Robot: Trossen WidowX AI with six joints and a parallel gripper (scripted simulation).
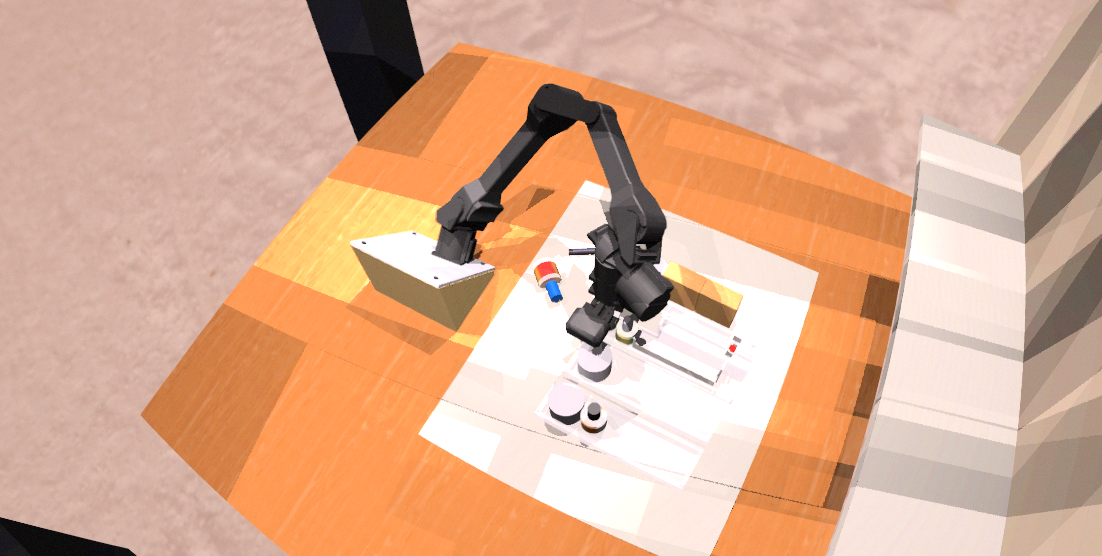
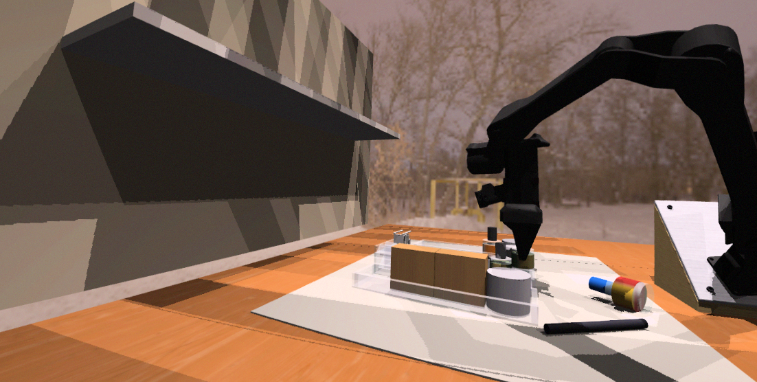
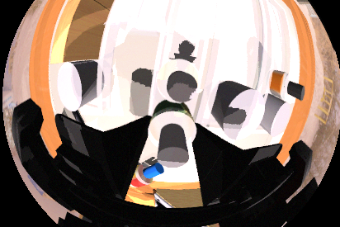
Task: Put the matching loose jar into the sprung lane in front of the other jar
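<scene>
Now: the sprung lane 15 cm ahead of my gripper tip and 3 cm below it. The rest, counted from my gripper tip: black pen (6 cm behind, 16 cm to the left, 4 cm below); then red mark (23 cm ahead, 1 cm to the right, 2 cm above).
</scene>
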